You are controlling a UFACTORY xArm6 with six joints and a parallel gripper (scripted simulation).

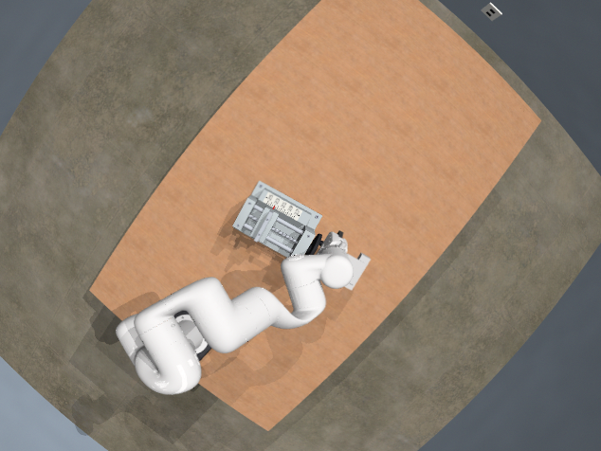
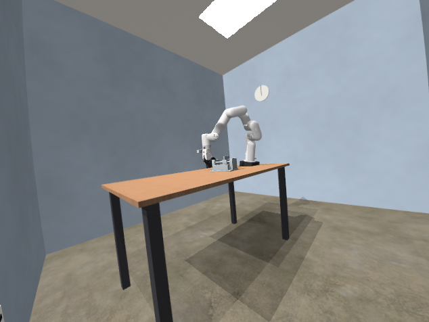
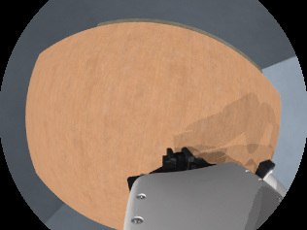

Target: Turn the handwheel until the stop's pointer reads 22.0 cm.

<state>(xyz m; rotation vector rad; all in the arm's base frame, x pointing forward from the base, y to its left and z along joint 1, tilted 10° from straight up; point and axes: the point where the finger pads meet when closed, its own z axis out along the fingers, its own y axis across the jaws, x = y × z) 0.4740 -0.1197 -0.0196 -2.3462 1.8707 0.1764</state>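
The handwheel is 20 mm to the left of my hand, 10 mm behind it and 10 mm above it.
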